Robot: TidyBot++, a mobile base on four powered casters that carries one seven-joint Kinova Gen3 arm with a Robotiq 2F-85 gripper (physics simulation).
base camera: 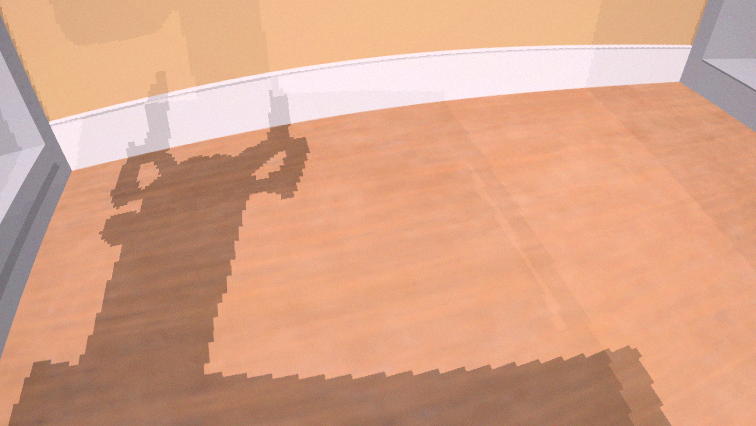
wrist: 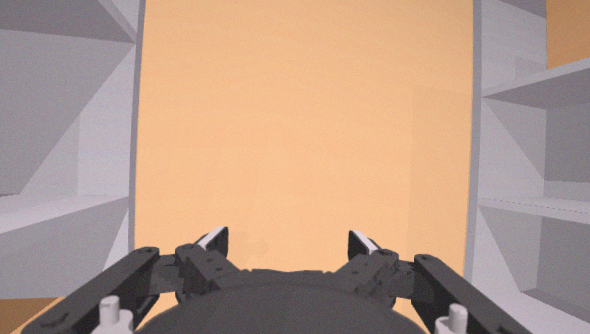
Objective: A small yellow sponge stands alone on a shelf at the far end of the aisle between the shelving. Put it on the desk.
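Places are measured from the arm's base along level axes (x ahead, y left, z up), in centimetres.
Pixels of known places: gripper, fingertip midpoint: (wrist: 288, 241).
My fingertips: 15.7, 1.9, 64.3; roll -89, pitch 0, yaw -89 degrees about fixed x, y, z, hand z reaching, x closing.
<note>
Behind a point stands the place of what it marks, as x, y, z.
My gripper (wrist: 288, 241) @(15.7, 1.9, 64.3) is open, with its two fingers wide apart and no object between them. It points at the plain orange end wall (wrist: 300, 125) @(75.1, 0.3, 83.6) (base camera: 423, 23) @(77.6, -10.0, -25.7) between two grey shelf units. The left shelf unit (wrist: 132, 150) @(59.6, 47.7, 72.1) (base camera: 58, 150) @(61.0, 48.0, -34.9) and the right shelf unit (wrist: 475, 125) @(90.6, -75.7, 90.2) (base camera: 698, 74) @(88.0, -76.3, -35.6) stand on either side of the aisle. The yellow sponge and the desk do not show in either view.
A white baseboard (base camera: 370, 79) @(74.2, -1.4, -33.9) runs along the foot of the end wall. The robot's shadow (base camera: 174, 254) @(43.2, 22.4, -39.6) falls on the wooden floor (base camera: 396, 238) @(44.8, -3.4, -39.6) and reaches up the wall. In the wrist view, an orange box (wrist: 570, 35) @(63.2, -84.5, 114.7) shows at the upper right.
</note>
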